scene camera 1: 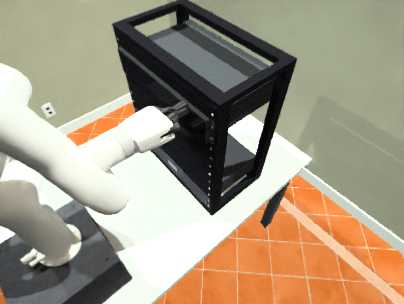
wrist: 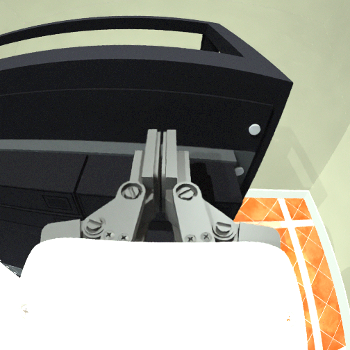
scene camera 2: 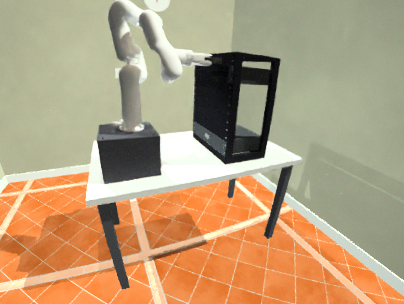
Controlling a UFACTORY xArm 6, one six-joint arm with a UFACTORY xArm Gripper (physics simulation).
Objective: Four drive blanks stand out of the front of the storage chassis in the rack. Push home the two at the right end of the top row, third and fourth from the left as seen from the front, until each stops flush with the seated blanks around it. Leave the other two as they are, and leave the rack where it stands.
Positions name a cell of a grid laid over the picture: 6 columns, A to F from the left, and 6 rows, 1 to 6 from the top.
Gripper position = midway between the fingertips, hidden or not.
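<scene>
You'd find my gripper (scene camera 1: C3) in scene camera 1, and the wrist view gives you my gripper (wrist: C3) too. As for the black rack (scene camera 1: D2), the wrist view has the black rack (wrist: B2), and scene camera 2 has the black rack (scene camera 2: D2) as well.
</scene>
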